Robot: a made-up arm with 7 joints.
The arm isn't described. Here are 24 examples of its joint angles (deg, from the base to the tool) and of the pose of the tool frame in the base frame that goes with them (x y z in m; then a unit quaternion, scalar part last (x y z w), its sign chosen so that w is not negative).
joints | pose
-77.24 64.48 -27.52 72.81 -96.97 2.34 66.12 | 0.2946 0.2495 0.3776 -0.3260 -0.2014 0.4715 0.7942
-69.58 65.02 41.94 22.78 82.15 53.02 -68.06 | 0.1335 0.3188 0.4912 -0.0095 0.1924 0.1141 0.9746
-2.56 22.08 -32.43 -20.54 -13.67 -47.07 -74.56 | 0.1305 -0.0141 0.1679 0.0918 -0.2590 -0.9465 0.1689
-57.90 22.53 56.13 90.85 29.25 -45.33 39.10 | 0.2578 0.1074 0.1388 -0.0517 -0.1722 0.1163 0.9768
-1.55 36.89 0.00 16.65 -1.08 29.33 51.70 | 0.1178 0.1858 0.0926 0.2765 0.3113 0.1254 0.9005
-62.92 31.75 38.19 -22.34 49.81 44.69 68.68 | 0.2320 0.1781 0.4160 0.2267 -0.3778 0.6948 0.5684
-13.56 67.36 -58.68 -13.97 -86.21 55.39 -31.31 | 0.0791 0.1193 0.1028 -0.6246 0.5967 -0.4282 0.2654
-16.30 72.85 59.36 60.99 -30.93 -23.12 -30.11 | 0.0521 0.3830 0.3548 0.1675 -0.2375 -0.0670 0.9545
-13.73 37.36 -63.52 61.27 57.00 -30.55 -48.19 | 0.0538 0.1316 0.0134 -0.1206 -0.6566 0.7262 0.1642
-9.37 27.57 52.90 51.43 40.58 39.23 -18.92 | 0.0118 0.2697 0.0843 -0.2455 0.5747 0.1329 0.7693
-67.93 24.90 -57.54 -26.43 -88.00 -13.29 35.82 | 0.2155 -0.1274 0.3112 -0.4905 -0.0917 -0.6749 0.5437
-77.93 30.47 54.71 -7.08 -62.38 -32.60 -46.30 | 0.2084 0.2156 0.4264 0.2644 -0.8891 -0.2998 0.2229
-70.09 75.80 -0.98 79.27 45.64 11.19 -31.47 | 0.1973 0.3487 0.4017 0.1792 0.5065 -0.0250 0.8431
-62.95 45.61 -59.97 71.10 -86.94 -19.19 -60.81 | 0.3269 0.1839 0.2136 -0.2031 -0.0136 -0.6646 0.7189
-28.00 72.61 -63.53 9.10 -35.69 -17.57 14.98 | 0.1760 0.1829 0.1610 0.1070 0.2233 -0.5388 0.8052
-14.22 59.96 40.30 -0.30 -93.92 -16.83 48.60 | 0.1478 0.2637 0.3672 -0.3377 -0.5629 0.1269 0.7437
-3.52 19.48 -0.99 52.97 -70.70 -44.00 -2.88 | 0.0447 0.1435 0.0373 -0.2771 -0.1506 0.0878 0.9449
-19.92 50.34 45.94 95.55 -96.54 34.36 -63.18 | 0.0590 0.2823 0.0977 -0.5637 -0.6077 -0.0602 0.5562
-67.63 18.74 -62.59 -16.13 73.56 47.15 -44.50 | 0.2469 -0.1618 0.3212 0.6802 0.0756 -0.4890 0.5409
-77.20 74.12 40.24 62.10 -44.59 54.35 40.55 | 0.2069 0.3199 0.4319 -0.4461 -0.1559 0.2188 0.8537
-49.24 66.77 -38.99 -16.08 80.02 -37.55 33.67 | 0.2514 0.0917 0.2916 0.7942 -0.3045 -0.5192 0.0832
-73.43 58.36 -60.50 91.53 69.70 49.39 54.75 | 0.2602 0.2737 0.3339 0.9047 0.3416 0.2449 0.0698
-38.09 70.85 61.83 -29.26 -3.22 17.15 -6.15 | 0.0639 0.2182 0.5110 0.5424 -0.4239 -0.0317 0.7246
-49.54 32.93 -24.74 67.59 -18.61 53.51 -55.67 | 0.2600 0.1690 0.1046 -0.4907 0.5323 -0.3372 0.6018
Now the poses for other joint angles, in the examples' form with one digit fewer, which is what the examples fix.
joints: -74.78 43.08 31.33 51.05 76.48 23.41 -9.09
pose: 0.307 0.239 0.371 0.335 0.266 0.058 0.902
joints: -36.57 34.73 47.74 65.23 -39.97 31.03 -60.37
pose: 0.191 0.242 0.096 -0.613 -0.252 -0.344 0.665
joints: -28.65 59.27 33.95 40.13 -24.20 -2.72 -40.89
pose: 0.177 0.339 0.304 0.021 -0.070 -0.357 0.931
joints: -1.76 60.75 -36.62 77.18 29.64 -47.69 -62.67
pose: 0.021 0.298 0.139 -0.172 0.765 -0.612 0.103
